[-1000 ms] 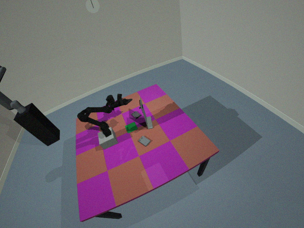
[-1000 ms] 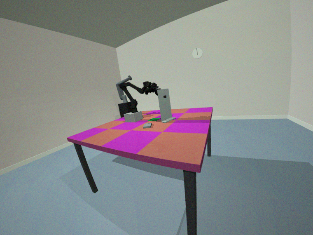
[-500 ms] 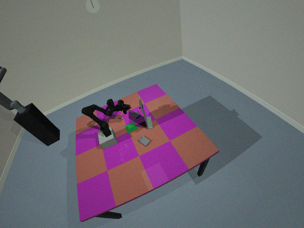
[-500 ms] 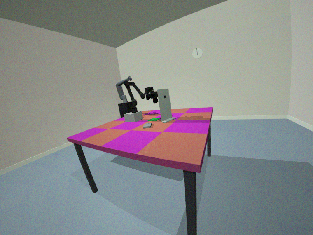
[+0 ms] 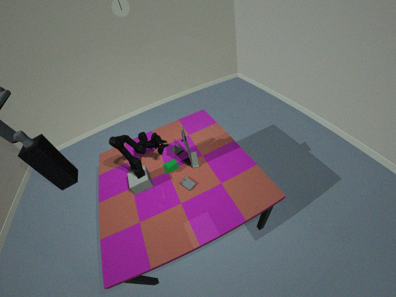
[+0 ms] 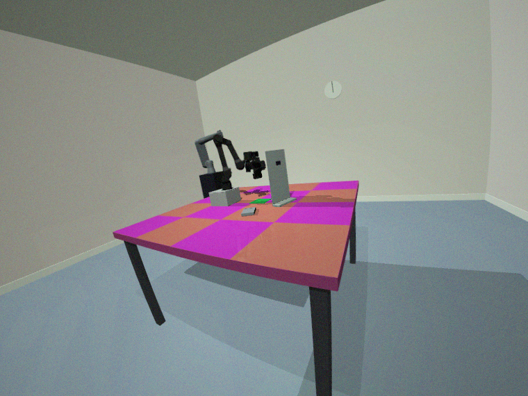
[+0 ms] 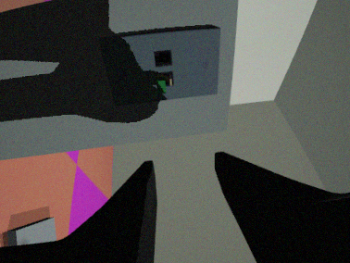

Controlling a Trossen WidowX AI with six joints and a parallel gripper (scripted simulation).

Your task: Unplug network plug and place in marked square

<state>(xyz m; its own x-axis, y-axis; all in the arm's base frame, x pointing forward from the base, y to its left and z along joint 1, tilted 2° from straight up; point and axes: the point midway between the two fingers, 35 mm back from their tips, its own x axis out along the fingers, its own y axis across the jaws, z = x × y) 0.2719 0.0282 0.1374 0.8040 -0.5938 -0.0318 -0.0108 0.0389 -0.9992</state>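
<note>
Right now the upright grey panel is 13 cm ahead of my gripper tip, 10 cm below it and 5 cm to the right of it.
</note>
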